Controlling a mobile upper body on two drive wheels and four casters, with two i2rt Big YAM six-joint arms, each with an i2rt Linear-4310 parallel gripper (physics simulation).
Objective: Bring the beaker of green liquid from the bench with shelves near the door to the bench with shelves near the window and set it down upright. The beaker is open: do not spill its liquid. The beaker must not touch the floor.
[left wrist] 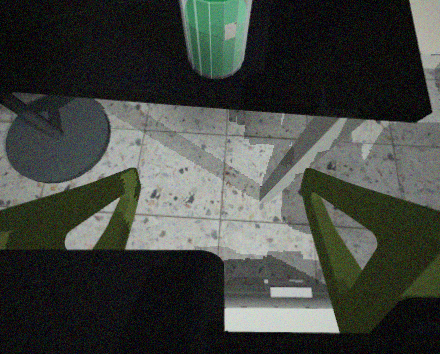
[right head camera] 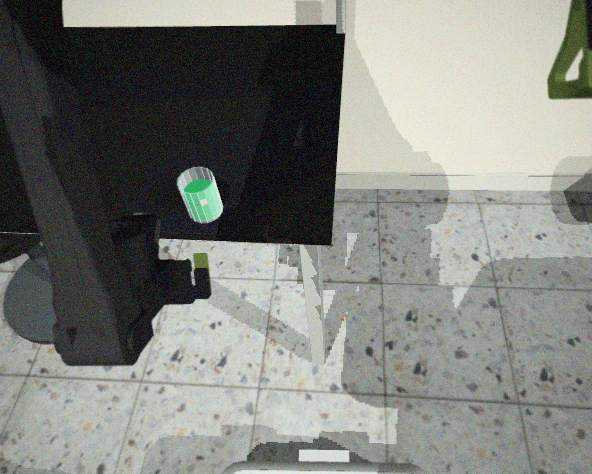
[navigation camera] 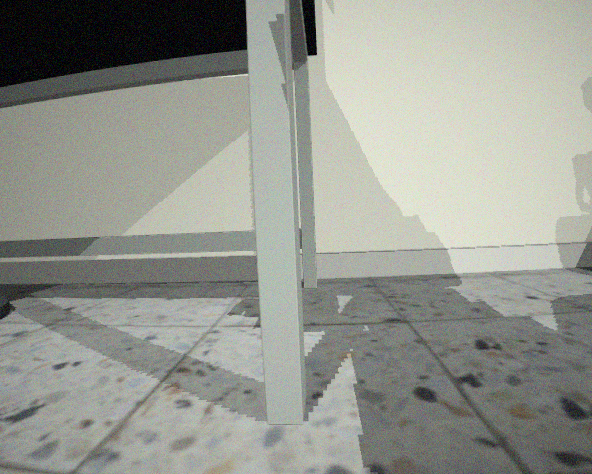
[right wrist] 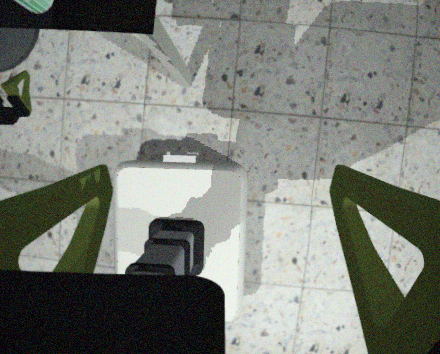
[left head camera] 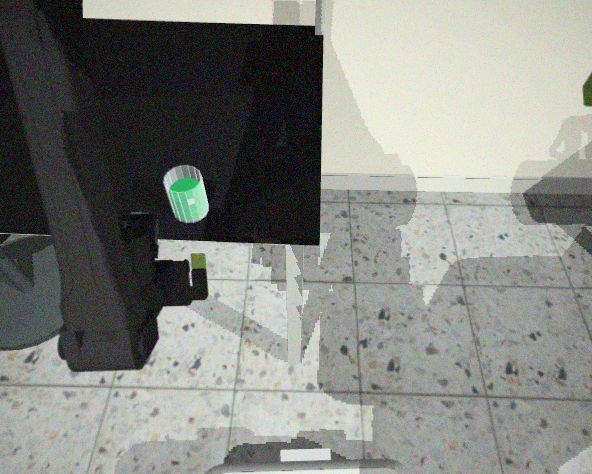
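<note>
The open beaker of green liquid (left head camera: 188,202) (right head camera: 203,202) (left wrist: 216,45) (right wrist: 37,4) stands upright on a black bench top (left head camera: 285,75) (right head camera: 300,75) (left wrist: 330,65) (right wrist: 115,17), close to its near edge. My left gripper (left head camera: 198,270) (right head camera: 201,270) (left wrist: 220,177) is open and empty, on the near side of that edge, apart from the beaker. In the left wrist view the beaker is beyond the fingertips and its rim is cut off. My right gripper (right wrist: 221,177) is open and empty, away to the right of the bench. Which of the two benches this is cannot be told.
A round grey disc (left head camera: 30,305) (right head camera: 30,310) (left wrist: 57,150) (right wrist: 15,47) is at the left below the bench edge. A pale bench leg (navigation camera: 277,200) stands in front of the base. A light wall (left head camera: 450,100) (right head camera: 450,100) (navigation camera: 450,125) rises behind. My white base (right wrist: 150,187) shows below the right gripper.
</note>
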